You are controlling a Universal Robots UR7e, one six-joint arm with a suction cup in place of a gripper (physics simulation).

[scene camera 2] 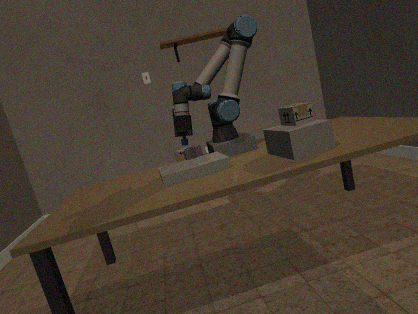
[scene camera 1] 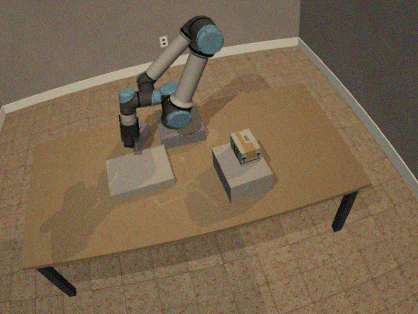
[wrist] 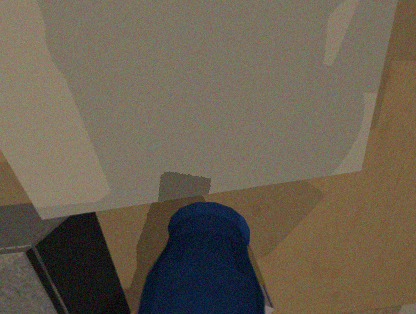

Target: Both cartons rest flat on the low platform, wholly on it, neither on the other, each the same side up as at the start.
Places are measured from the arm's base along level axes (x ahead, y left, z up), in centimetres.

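Where they show: hand, its tool point: (scene camera 2: 185, 145) (wrist: 208, 235); arm's base, origin of its link: (scene camera 2: 225, 139).
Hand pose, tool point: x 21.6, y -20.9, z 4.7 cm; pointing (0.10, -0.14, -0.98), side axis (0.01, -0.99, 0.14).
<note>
Each offset is from my tool point to the top centre of the thing. Level surfaces: height alone.
A small purple carton @(dx -16.4, dy -1.5, dz -4.0 cm) (scene camera 1: 144, 133) (scene camera 2: 193, 152) lies on the table just behind the low grey platform @(dx +8.7, dy +2.3, dz -8.0 cm) (scene camera 1: 140, 172) (scene camera 2: 195, 166) (wrist: 201, 101), off it. My suction cup (scene camera 1: 132, 146) (scene camera 2: 184, 141) (wrist: 208, 219) points straight down right over this carton. I cannot tell whether it touches. In the wrist view the cup hides nearly all of the carton. A brown taped carton @(dx +10.8, dy +54.7, dz +7.5 cm) (scene camera 1: 245, 146) (scene camera 2: 295, 113) with arrow marks stands upright on the tall grey block @(dx +14.9, dy +52.5, dz -0.8 cm) (scene camera 1: 242, 179) (scene camera 2: 299, 140) to the right. The low platform bears nothing.
The arm's grey base plinth (scene camera 1: 183, 133) (scene camera 2: 232, 146) (wrist: 15, 287) stands right behind the purple carton and the low platform. The wooden table @(dz -12.8 cm) (scene camera 1: 304, 141) (scene camera 2: 371, 131) (wrist: 336, 236) carries everything. A wall shelf (scene camera 2: 188, 40) hangs behind the arm.
</note>
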